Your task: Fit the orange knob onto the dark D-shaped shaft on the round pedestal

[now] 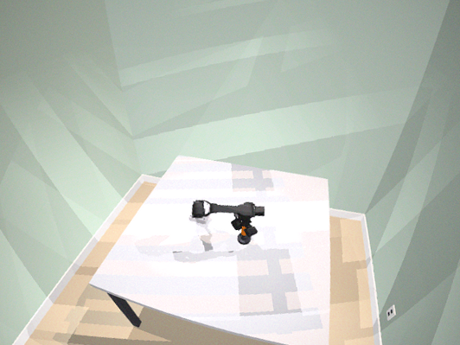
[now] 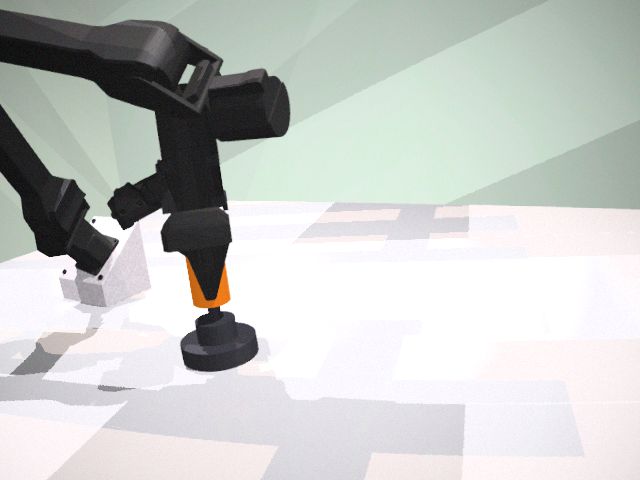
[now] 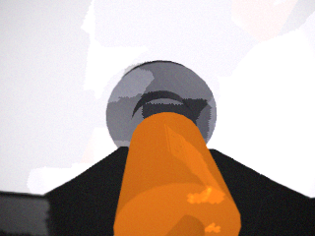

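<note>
My gripper tip is now 2 cm below the orange knob. Round my gripper tip: dark round pedestal: 4 cm below.
</note>
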